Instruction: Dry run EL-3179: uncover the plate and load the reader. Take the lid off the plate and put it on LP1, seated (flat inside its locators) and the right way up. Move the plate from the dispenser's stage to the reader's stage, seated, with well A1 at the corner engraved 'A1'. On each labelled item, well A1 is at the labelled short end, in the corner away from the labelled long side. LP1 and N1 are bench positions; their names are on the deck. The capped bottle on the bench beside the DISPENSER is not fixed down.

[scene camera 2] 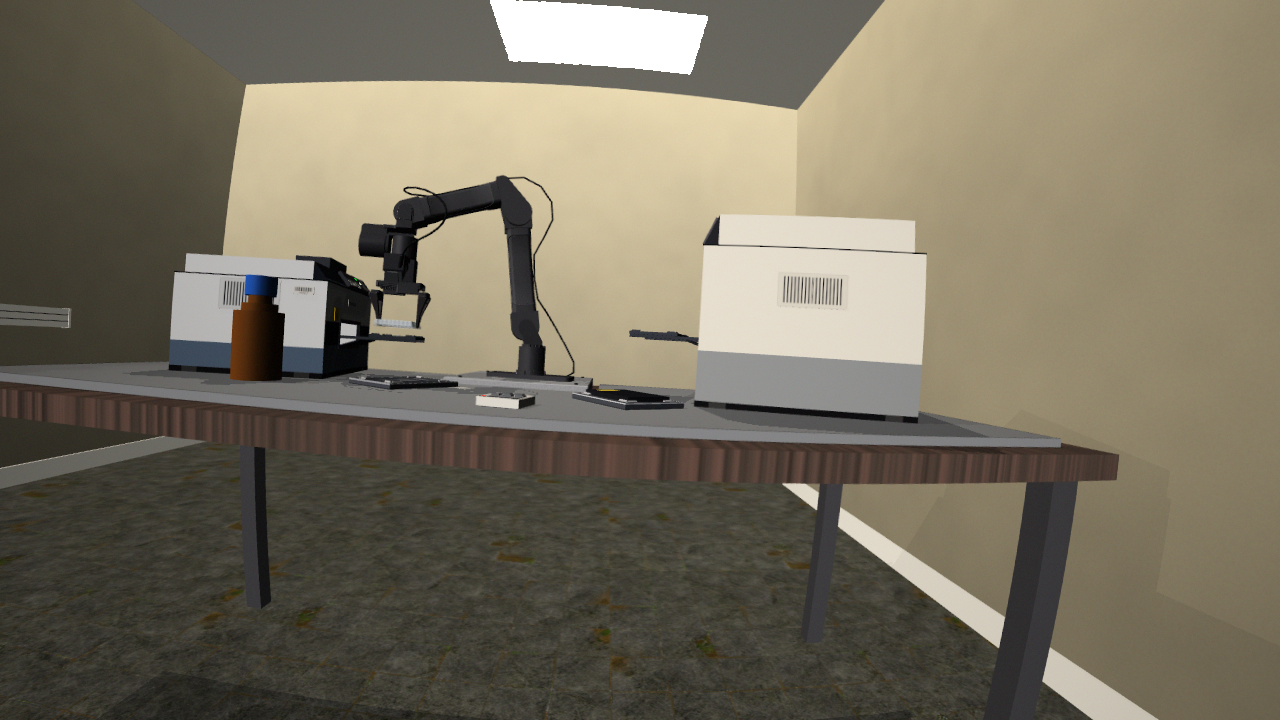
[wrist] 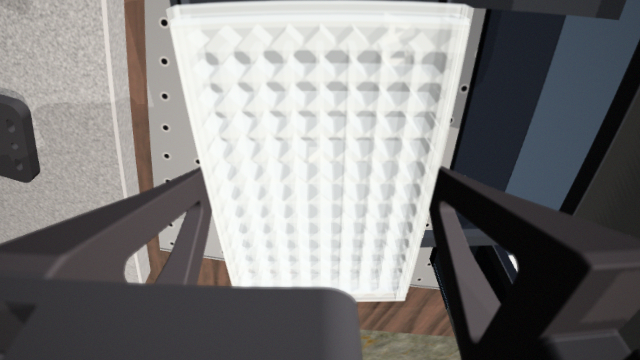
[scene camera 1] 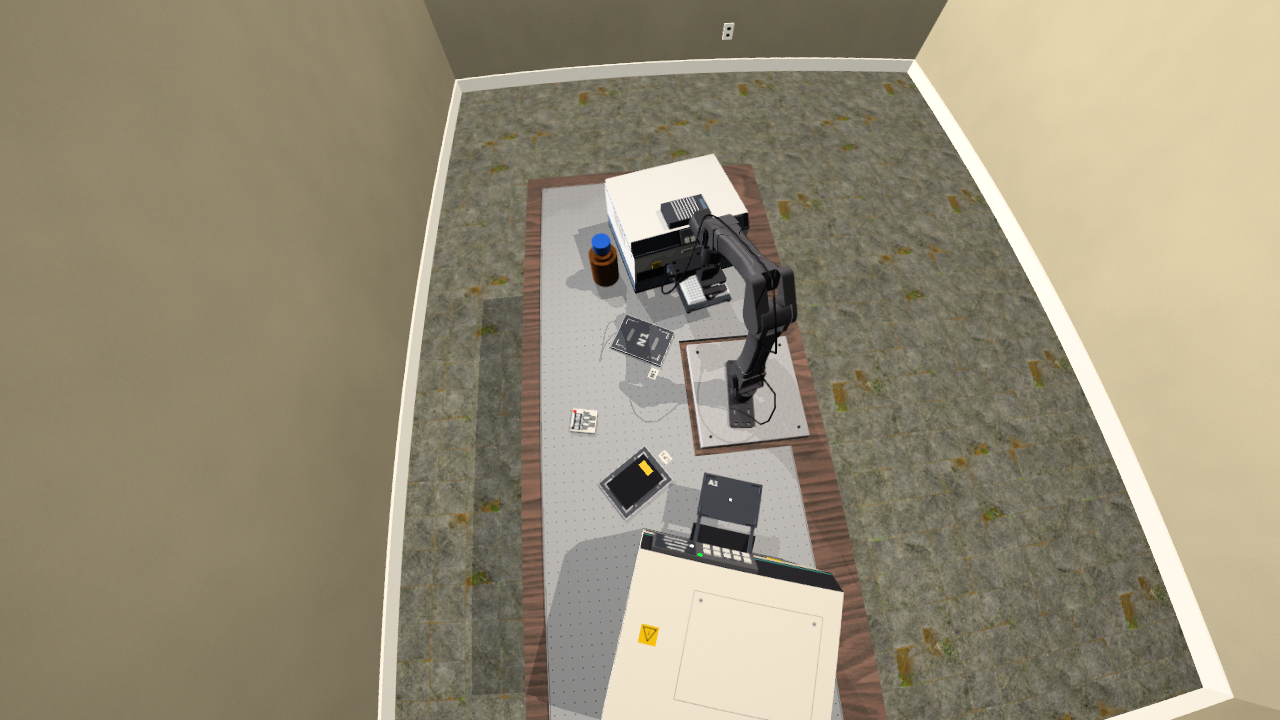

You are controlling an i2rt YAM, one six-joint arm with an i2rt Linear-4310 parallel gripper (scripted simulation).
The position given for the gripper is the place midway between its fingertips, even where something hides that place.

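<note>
White well plate [wrist: 333,224]. Capped brown bottle [scene camera 2: 257,341], [scene camera 1: 604,263]; out of frame in the wrist view. Lid [scene camera 1: 641,476]; out of frame in the wrist view. The gripper [scene camera 2: 398,326], [wrist: 320,179].
</note>
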